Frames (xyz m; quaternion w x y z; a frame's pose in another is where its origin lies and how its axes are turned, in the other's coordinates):
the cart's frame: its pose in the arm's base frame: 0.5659 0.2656 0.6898 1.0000 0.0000 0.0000 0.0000
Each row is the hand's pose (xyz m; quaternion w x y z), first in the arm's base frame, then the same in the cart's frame.
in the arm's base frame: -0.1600 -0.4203 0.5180 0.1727 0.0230 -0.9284 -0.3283
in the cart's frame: -0.7259 -0.6859 -0.1718 0.1727 0.0230 -0.9284 -0.3283
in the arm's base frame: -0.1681 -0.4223 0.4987 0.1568 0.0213 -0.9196 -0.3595
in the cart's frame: -0.7340 -0.6879 -0.1911 0.1568 0.0213 -0.9196 -0.3595
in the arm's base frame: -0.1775 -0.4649 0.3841 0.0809 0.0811 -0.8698 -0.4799
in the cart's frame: -0.7434 -0.7305 -0.3057 0.0809 0.0811 -0.8698 -0.4799
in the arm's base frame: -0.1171 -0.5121 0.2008 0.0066 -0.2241 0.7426 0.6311
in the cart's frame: -0.6830 -0.7777 -0.4890 0.0066 -0.2241 0.7426 0.6311
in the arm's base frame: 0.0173 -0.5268 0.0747 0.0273 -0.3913 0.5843 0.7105
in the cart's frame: -0.5486 -0.7924 -0.6151 0.0273 -0.3913 0.5843 0.7105
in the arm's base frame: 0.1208 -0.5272 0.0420 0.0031 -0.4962 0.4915 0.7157
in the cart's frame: -0.4451 -0.7928 -0.6478 0.0031 -0.4962 0.4915 0.7157
